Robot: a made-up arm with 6 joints.
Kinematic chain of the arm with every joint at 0, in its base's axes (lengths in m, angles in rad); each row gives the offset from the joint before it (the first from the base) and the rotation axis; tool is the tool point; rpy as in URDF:
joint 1: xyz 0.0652 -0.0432 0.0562 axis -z
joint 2: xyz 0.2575 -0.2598 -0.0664 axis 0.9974 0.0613 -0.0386
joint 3: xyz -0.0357 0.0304 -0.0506 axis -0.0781 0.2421 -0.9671
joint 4: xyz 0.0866 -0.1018 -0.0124 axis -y
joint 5: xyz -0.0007 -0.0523 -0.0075 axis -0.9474 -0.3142 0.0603
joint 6: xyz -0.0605 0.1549 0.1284 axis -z
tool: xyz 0.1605 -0.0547 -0.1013 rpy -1.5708 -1.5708 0
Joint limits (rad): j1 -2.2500..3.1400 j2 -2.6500..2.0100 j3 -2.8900..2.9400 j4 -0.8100..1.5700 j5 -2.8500..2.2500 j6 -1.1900..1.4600
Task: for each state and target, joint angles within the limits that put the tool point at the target. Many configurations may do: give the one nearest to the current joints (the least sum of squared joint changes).
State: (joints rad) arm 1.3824 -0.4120 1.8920 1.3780 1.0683 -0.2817
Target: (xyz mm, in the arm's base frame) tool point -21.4 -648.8 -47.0
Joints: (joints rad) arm 0.6863 -0.2382 1.2802 1.1711 1.1383 -0.8748
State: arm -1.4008 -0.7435 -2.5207 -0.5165 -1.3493 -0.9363
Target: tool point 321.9 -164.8 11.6
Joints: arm -1.1513 -0.6892 -2.8900 -0.5632 -0.5002 -1.1900
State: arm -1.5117 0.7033 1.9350 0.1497 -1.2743 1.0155
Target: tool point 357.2 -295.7 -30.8
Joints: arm -0.6852 0.2604 1.7291 0.3114 -1.3176 0.3280
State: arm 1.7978 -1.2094 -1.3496 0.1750 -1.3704 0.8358
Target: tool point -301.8 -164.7 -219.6
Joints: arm 2.2492 -1.5315 -1.8922 0.0007 -1.4375 0.4500
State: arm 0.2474 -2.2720 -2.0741 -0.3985 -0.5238 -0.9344
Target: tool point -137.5 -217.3 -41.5
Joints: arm 0.8922 -2.2003 -2.5919 -0.3435 -0.4597 -1.1900
